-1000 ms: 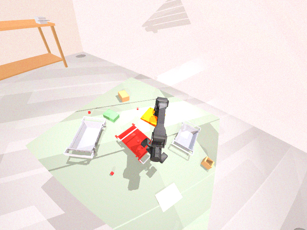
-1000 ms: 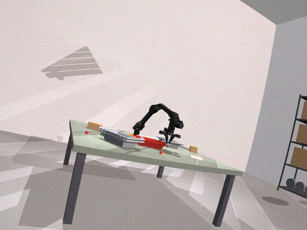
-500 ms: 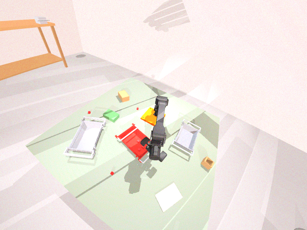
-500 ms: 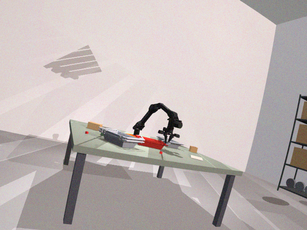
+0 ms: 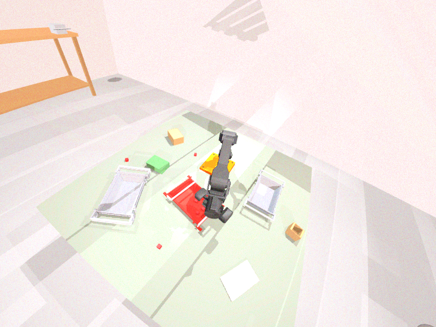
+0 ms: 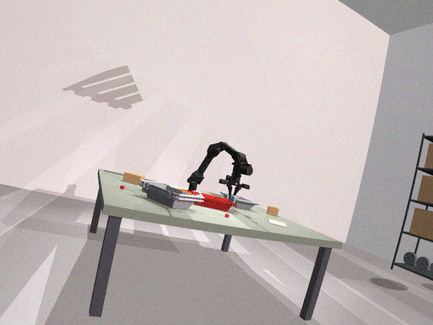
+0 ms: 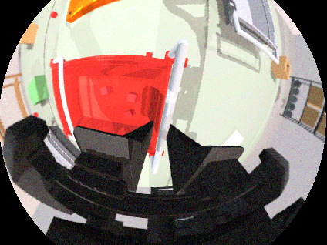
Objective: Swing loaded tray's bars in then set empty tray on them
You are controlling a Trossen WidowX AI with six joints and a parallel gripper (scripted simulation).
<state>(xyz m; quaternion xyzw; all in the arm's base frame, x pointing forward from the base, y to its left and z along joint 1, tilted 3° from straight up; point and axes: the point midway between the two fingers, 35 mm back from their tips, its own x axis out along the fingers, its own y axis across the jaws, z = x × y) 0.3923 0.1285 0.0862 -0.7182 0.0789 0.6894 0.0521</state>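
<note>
Now: the grey tray 31 cm behind my gripper tip, 22 cm to the left of it and 4 cm below it. Also, from my gripper tip: white sheet: 16 cm ahead, 26 cm to the left, 8 cm below; then green block: 11 cm behind, 46 cm to the right, 6 cm below; then red block: 5 cm behind, 11 cm to the right, 7 cm below.
</note>
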